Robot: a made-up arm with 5 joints.
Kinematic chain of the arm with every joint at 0, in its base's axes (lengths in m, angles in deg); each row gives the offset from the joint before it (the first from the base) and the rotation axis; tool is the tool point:
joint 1: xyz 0 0 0.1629 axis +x
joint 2: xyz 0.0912 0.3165 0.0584 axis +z
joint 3: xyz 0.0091 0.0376 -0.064 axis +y
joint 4: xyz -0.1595 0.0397 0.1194 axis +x
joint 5: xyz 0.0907 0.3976 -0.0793 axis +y
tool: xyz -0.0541 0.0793 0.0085
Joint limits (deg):
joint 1: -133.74..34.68
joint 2: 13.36..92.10
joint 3: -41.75..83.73
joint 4: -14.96..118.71
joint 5: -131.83..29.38
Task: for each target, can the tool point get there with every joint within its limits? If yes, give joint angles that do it. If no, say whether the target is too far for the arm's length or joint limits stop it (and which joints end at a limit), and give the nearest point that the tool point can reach.
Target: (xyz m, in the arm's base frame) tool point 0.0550 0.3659 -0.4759
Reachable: yes | joints -116.07 52.51 15.71 99.30 -18.51
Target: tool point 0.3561 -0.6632 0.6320
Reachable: no: joint limits stop it (at a limit: joint 1, joint 2, joint 4) | nearest point 0.1709 -0.2983 0.5169 | short by 0.425 m
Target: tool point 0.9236 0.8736 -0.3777
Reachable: no: too far | nearest point 0.5736 0.6294 -0.2266 | short by 0.453 m
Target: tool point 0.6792 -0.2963 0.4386
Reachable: no: joint limits stop it (at a limit: joint 1, joint 2, joint 4, joint 5) | nearest point 0.5482 0.0473 0.6392 | short by 0.419 m
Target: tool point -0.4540 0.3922 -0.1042
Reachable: yes | joints -70.20 56.86 -23.01 36.97 13.38
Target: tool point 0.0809 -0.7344 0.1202
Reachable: no: joint limits stop it (at a limit: joint 1, joint 2, joint 3, joint 4) | nearest point -0.0068 -0.6806 -0.3109 | short by 0.443 m
